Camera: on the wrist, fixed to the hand. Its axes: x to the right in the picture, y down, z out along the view.
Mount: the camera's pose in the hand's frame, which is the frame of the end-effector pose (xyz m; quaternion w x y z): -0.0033 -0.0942 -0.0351 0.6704 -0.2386 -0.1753 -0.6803
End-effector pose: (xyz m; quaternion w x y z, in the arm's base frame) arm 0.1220 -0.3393 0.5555 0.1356 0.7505 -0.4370 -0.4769
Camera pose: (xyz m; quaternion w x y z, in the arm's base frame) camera 0.2003 -0.2894 0.5169 0.1311 -0.6845 -0.3076 0.6478
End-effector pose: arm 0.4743 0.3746 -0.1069 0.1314 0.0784 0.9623 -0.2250
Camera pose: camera 0.4500 0.3067 -0.0368 0.1224 -0.6729 0.7291 -0.0244
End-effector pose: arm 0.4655 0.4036 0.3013 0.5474 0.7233 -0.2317 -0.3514
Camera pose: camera 0.4854 0.4557 0.2176 0.2599 0.4503 0.3246 -0.7901
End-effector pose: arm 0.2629 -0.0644 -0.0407 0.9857 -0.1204 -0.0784 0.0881
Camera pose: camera 0.2804 -0.1629 -0.0511 0.6783 -0.2471 -0.3283 -0.6091
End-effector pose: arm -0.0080 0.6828 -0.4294 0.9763 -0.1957 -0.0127 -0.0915
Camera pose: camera -0.0289 0.5845 -0.4262 0.5434 -0.3716 -0.2910 -0.6943
